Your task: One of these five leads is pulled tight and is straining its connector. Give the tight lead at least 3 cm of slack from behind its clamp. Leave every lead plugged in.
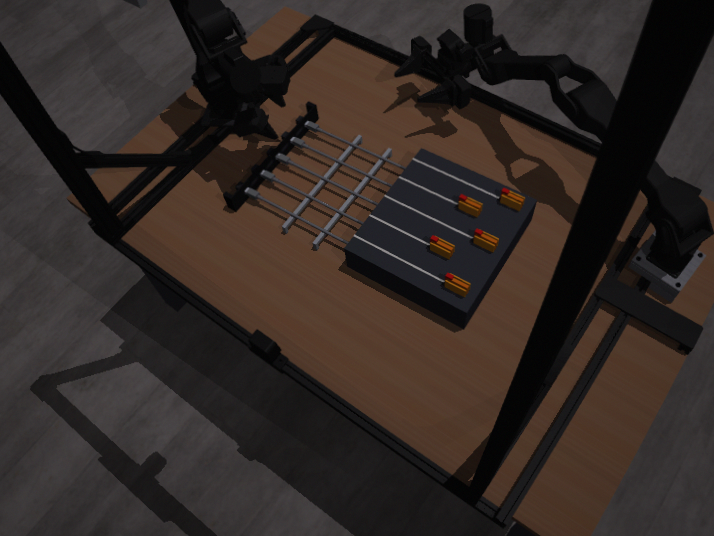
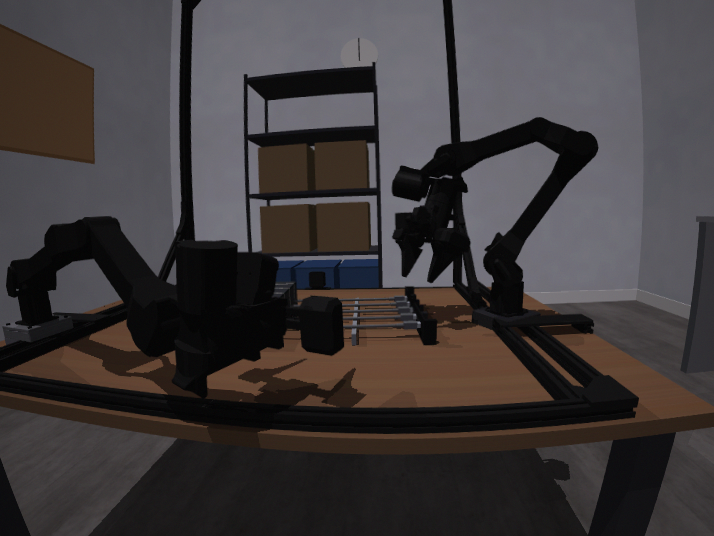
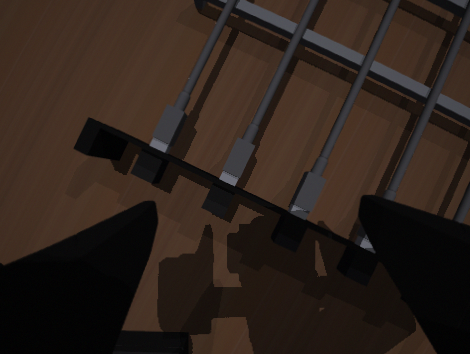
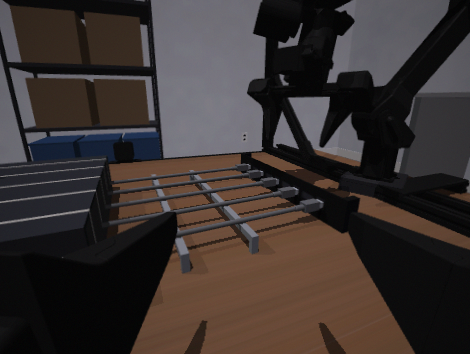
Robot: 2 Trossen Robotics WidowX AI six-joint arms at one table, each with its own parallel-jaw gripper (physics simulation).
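Pixels of known places: left gripper, between the fingertips: [image 1: 280, 122] [image 2: 416, 279] [image 3: 258, 208] [image 4: 293, 144]; right gripper, between the fingertips: [image 1: 406, 87] [image 4: 262, 221]; left arm's base, origin of its link: [image 1: 226, 108] [image 2: 506, 311] [image 4: 375, 175]; right arm's base, origin of its link: [image 1: 669, 257] [image 2: 37, 321].
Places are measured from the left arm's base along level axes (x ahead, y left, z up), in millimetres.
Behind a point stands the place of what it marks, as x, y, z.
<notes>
Five grey leads [image 1: 271, 201] @(161, -251, 0) [image 3: 275, 85] @(235, -114, 0) [image 4: 240, 221] @(303, -84, -2) run from connectors in a black strip [image 1: 232, 200] @(83, -260, 9) [image 2: 427, 328] @(204, 8, 3) [image 3: 90, 137] @(196, 4, 17) [image 4: 345, 212] @(208, 5, 2) across two grey rails to a dark box [image 1: 397, 243] [image 4: 50, 230]. All look straight; I cannot tell which is tight. Pale lines cross the box top to several orange blocks with red tabs, one being the front block [image 1: 457, 285] @(539, -435, 58). My left gripper [image 1: 279, 121] @(158, -97, 68) [image 2: 419, 278] @(158, -97, 68) [image 3: 258, 208] @(158, -97, 68) is open above the strip, fingers pointing down. My right gripper [image 1: 407, 87] @(405, 12, 74) [image 4: 262, 221] @(405, 12, 74) is open beyond the leads' far side, low over the table.
A black frame [image 1: 369, 398] borders the wooden table [image 1: 259, 288] @(171, -432, -27), with uprights at its sides. The near rail [image 1: 352, 197] @(321, -220, -7) and the other rail [image 1: 322, 183] @(254, -190, -7) stand between strip and box. A shelf rack [image 2: 311, 194] with cartons stands behind.
</notes>
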